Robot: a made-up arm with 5 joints.
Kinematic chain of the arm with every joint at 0, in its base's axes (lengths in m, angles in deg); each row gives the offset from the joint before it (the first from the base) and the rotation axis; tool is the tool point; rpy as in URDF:
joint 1: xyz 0.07 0 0.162 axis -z
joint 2: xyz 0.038 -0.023 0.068 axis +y
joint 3: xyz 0.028 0 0.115 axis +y
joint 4: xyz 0.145 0 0.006 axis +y
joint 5: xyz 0.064 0.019 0 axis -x
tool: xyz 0 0 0 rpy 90 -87.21 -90
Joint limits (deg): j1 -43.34..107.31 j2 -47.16..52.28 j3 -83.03..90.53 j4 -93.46..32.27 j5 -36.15..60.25
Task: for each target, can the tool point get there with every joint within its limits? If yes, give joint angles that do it. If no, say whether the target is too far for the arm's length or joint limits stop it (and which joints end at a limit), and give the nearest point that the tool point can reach.
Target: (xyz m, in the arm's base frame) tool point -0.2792 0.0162 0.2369
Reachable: no: joint limits stop it (at a limit: joint 2, joint 3) | nearest point -0.1032 0.0080 0.3932 | short by 0.236 m
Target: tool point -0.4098 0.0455 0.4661
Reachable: no: too far | nearest point -0.1184 0.0179 0.4411 | short by 0.294 m
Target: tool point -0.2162 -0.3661 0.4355
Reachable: no: too far | nearest point -0.0316 -0.3127 0.3806 | short by 0.200 m
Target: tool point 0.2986 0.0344 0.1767
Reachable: yes | joints -9.55 29.91 43.35 -71.55 -25.04
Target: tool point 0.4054 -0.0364 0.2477
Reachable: yes | joints 5.51 44.53 -20.87 -30.87 10.59
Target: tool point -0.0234 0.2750 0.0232
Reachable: no: joint limits stop it (at a limit: joint 1, joint 2) | nearest point 0.1640 0.0832 0.0701 | short by 0.272 m
